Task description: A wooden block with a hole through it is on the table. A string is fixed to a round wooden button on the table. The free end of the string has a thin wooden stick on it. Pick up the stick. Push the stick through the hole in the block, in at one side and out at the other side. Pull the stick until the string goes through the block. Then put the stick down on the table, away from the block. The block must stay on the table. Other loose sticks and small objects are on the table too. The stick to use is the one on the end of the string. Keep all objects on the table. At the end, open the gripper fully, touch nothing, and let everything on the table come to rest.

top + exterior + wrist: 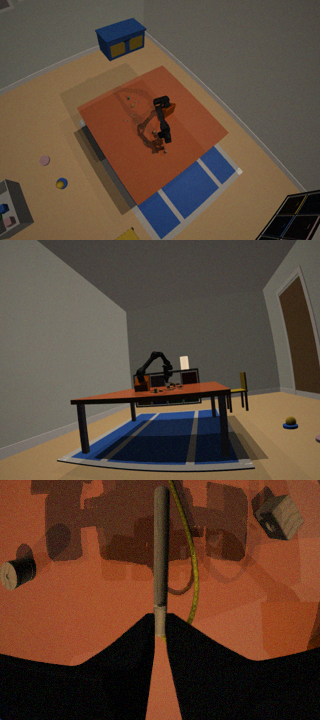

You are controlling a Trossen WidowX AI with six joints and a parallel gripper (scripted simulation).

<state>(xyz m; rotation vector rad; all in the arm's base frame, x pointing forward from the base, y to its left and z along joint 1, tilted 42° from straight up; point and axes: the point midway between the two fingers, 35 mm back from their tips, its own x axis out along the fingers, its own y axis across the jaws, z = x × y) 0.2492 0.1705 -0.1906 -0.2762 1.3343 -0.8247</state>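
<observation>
Now: the wooden block 3 cm ahead of my gripper tip, 13 cm to the right of it and 4 cm below it. From my gripper tip the other things lie so: green object 67 cm to the right, 4 cm below; thin wooden stick 1 cm ahead, 1 cm to the right.
</observation>
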